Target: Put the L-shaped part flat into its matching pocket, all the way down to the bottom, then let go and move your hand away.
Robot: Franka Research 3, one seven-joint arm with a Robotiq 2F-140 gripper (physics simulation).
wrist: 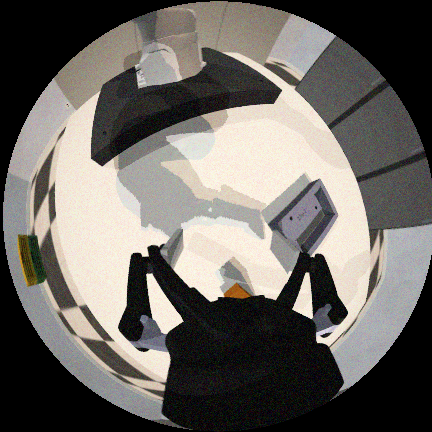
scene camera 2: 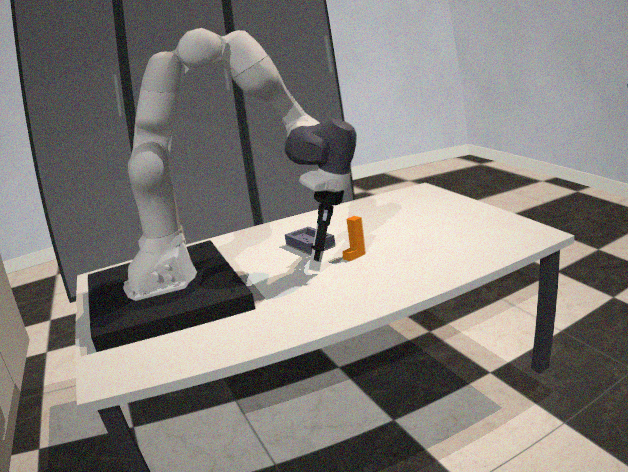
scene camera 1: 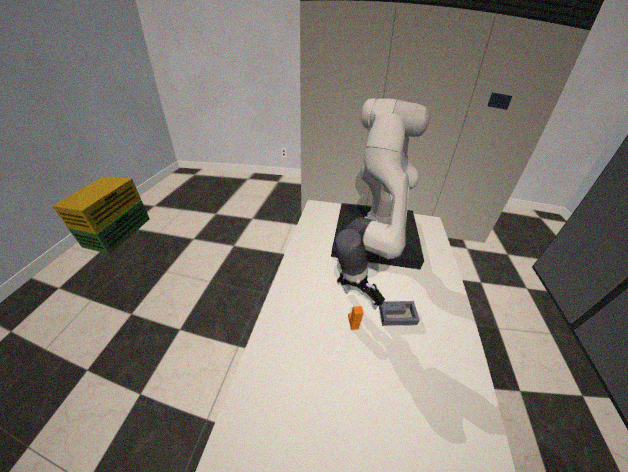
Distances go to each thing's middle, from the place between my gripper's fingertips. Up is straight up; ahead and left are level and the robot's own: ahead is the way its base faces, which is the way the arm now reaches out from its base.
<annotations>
Now: the grey pocket block [scene camera 1: 393, 313] 14 cm to the left of my hand and 6 cm ahead of it.
</annotations>
